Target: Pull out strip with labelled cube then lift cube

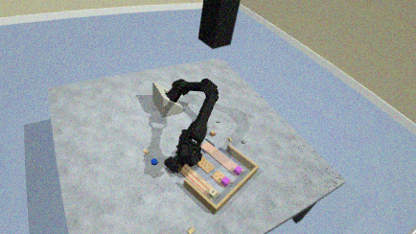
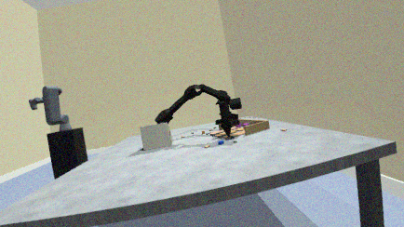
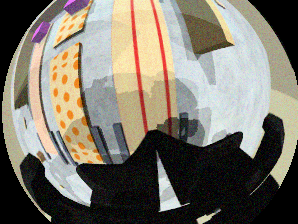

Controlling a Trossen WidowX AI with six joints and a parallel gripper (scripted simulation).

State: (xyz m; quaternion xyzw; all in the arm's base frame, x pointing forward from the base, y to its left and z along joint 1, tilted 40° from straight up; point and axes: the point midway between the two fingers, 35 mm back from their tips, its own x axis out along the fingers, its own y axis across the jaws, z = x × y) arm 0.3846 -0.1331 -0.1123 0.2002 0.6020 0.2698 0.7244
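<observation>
The labelled cube is 20 cm ahead of my gripper tip, 2 cm to the left of it and 2 cm above it. The rest, counted from my gripper tip: blue disc (10 cm to the right, 9 cm behind).
</observation>
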